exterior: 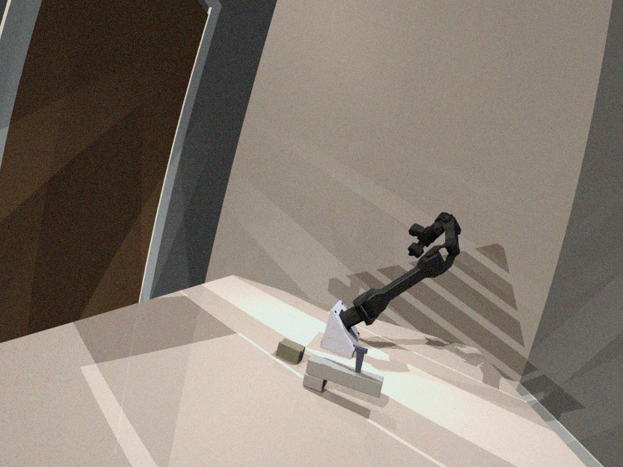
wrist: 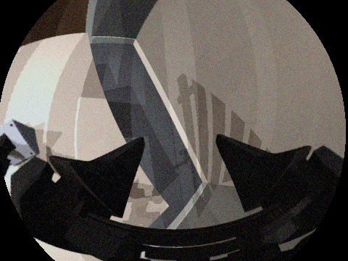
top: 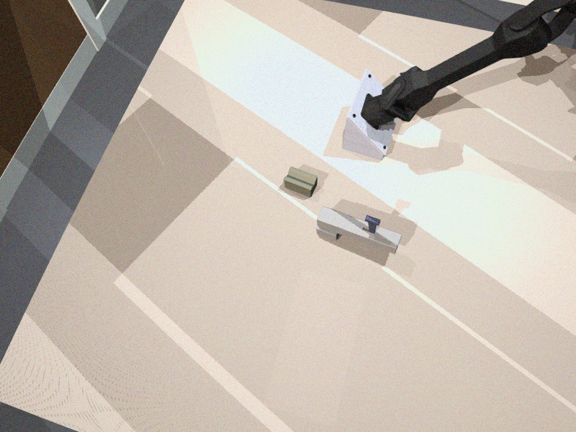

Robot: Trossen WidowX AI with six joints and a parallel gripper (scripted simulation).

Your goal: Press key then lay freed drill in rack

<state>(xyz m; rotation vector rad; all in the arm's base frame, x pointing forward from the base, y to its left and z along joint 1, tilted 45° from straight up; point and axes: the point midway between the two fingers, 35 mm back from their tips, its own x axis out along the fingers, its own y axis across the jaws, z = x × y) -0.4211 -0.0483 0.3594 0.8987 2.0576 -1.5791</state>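
The dark blue key lies 720 mm ahead of my gripper tip, 140 mm to the right of it and 280 mm below it. Round my gripper tip: olive rack (630 mm ahead, 330 mm to the right, 360 mm below); then grey block (720 mm ahead, 170 mm to the right, 330 mm below); then drill (720 mm ahead, 190 mm to the right, 330 mm below).
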